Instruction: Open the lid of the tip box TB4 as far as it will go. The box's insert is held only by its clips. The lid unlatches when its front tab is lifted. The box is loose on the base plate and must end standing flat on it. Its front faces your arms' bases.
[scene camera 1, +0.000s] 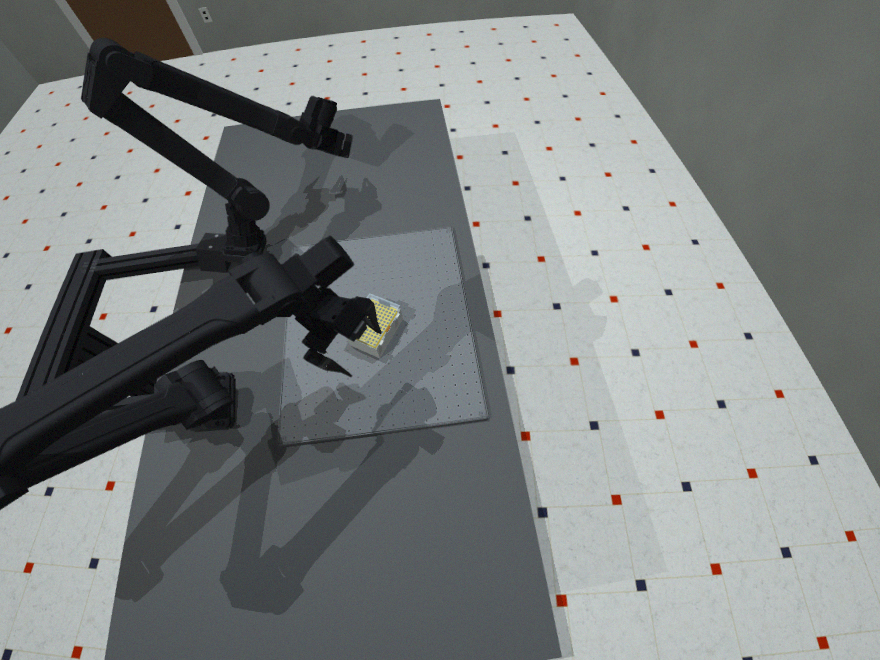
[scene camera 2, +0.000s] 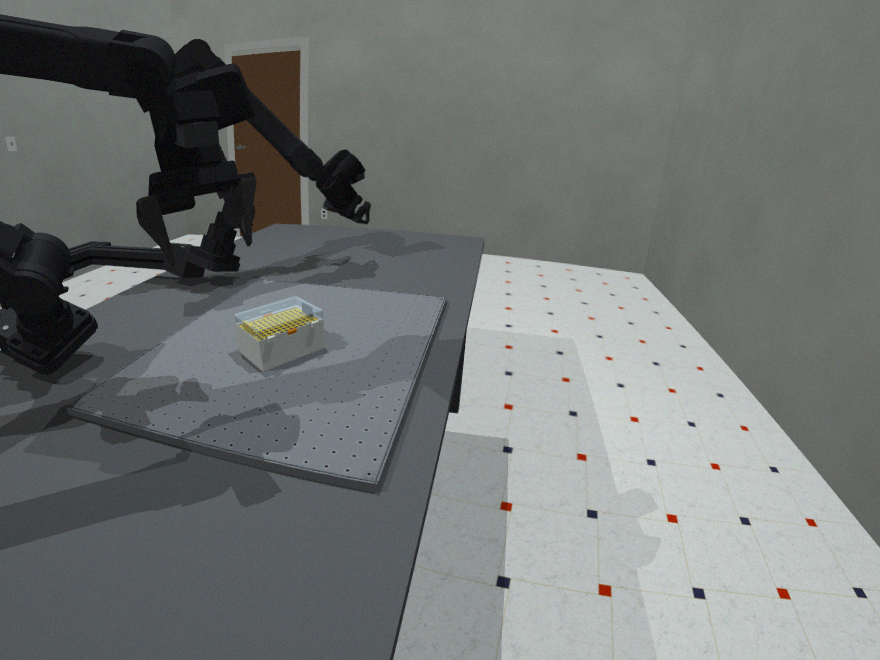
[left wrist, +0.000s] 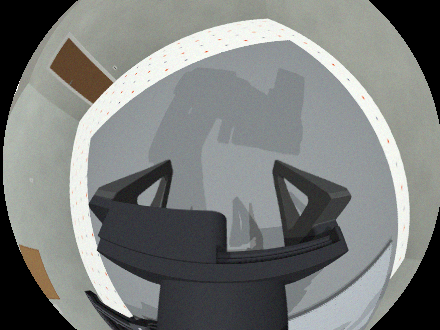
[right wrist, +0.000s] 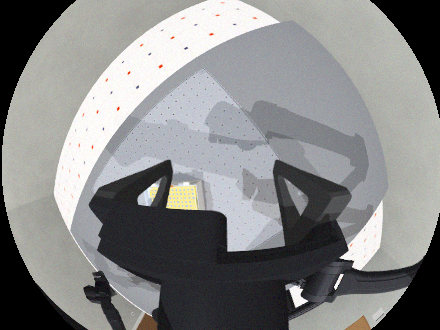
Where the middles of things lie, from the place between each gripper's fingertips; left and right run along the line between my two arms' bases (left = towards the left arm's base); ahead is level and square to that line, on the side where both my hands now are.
Right now my right hand is 160 mm above the clear lid (scene camera 2: 275, 318), 150 mm to the right of it and 10 mm past it. The rest, counted from my right hand: tip box TB4 (scene camera 2: 271, 352) (170 mm below, 150 mm to the left, 10 mm behind).
My left gripper (scene camera 2: 355, 217) is now 640 mm to the left of the clear lid, 120 mm short of it and 50 mm above it. Round my left hand: tip box TB4 (640 mm to the right, 120 mm ahead, 60 mm below).
